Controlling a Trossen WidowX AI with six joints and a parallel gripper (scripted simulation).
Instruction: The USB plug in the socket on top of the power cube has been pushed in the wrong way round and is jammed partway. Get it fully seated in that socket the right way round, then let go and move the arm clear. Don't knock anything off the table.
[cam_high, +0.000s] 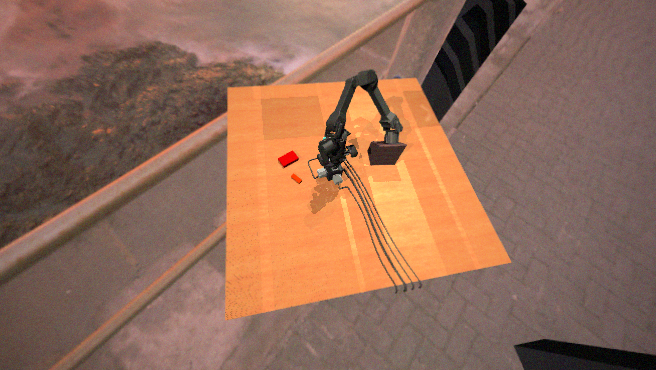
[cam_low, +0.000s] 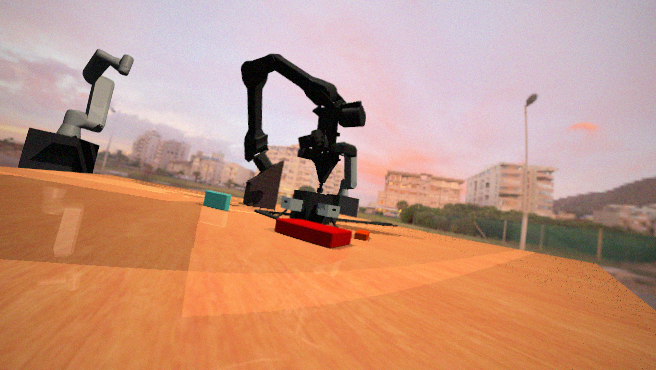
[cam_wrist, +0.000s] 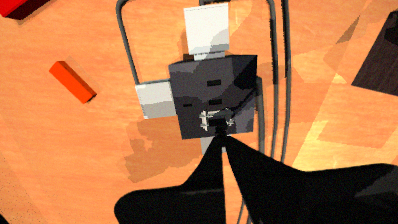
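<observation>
My gripper tip is 20 mm above the USB plug. Round my gripper tip: teal block (250 mm to the right, 90 mm below); red flat block (230 mm ahead, 130 mm to the right, 100 mm below); small orange block (200 mm ahead, 100 mm below, 10 mm to the right).
</observation>
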